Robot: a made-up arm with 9 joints.
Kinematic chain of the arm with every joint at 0, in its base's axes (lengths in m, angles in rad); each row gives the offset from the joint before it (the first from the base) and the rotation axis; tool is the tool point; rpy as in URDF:
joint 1: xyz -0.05 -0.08 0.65 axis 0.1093 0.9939 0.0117
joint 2: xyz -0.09 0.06 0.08 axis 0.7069 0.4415 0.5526
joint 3: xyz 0.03 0.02 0 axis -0.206 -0.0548 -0.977
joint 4: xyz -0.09 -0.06 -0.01 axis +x
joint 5: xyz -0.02 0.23 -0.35 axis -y
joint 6: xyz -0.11 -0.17 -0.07 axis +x
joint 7: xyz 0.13 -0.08 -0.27 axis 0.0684 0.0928 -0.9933
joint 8: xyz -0.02 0 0.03 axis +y
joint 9: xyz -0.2 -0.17 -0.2 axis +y
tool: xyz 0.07 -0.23 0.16 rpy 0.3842 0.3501 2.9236
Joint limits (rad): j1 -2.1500..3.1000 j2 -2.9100..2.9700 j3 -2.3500..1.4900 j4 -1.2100..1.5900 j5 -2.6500..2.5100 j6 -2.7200..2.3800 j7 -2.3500..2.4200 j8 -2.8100..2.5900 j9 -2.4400..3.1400
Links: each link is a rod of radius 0.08 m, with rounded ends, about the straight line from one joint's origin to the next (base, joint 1, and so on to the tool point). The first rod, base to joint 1, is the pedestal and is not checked.
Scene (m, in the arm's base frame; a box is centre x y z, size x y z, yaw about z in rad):
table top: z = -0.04
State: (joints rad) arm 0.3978 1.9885 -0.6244 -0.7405 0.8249 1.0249 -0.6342 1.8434 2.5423
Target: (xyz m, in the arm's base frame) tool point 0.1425 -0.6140 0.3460
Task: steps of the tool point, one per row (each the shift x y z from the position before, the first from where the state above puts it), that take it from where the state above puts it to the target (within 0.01 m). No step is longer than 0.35 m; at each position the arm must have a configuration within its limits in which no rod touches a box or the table.
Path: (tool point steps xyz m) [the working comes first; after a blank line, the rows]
Joints at the target: 0.1512 1.0931 0.1554 -1.2100 0.6997 0.4262 -0.5128 1.9928 2.6967
Straight joint move there: touches the table top.

1: -0.0145 -0.1700 0.0121
2: 0.0119 -0.2085 0.0597
3: 0.0991 -0.1993 0.0788
4: 0.1905 -0.1372 0.0369
5: -0.1540 -0.0152 -0.1416
6: -0.0339 -0.0919 -0.2192
7: 0.1106 -0.1676 -0.1817
8: 0.1965 -0.2175 -0.0391
9: 0.1678 -0.2229 0.1431

